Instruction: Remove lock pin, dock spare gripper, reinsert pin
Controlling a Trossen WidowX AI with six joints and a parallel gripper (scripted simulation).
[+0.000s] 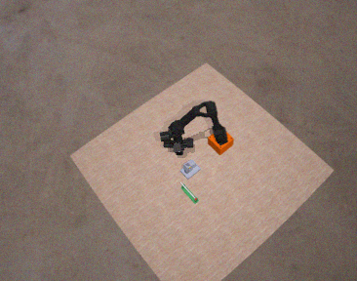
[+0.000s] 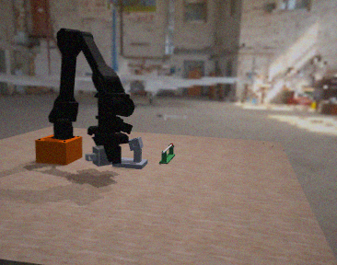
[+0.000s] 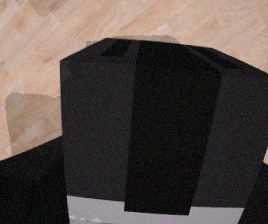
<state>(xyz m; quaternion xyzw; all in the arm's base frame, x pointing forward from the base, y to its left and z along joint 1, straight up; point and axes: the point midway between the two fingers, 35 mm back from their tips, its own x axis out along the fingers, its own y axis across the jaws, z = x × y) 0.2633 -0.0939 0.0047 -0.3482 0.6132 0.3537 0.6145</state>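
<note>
My gripper tip is 2 cm below the spare gripper, 1 cm to the left of it and 1 cm past it. Round my gripper tip: green cradle (29 cm to the left, 8 cm ahead, 3 cm below); mount (15 cm to the left, 1 cm ahead).
</note>
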